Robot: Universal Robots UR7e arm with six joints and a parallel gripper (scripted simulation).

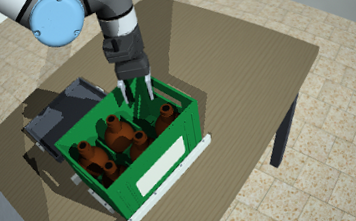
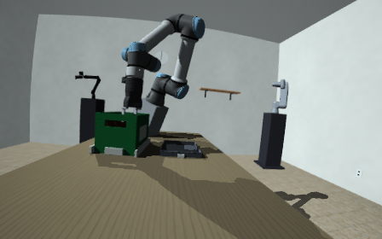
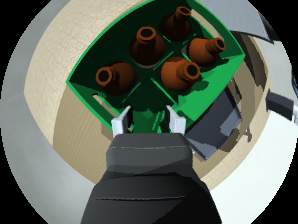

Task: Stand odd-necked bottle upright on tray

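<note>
My hand is 90 mm past the crate, 50 mm to the left of it and 80 mm above it. The rest, counted from my hand: dark grey tray 120 mm behind, 240 mm to the left, 150 mm below.
</note>
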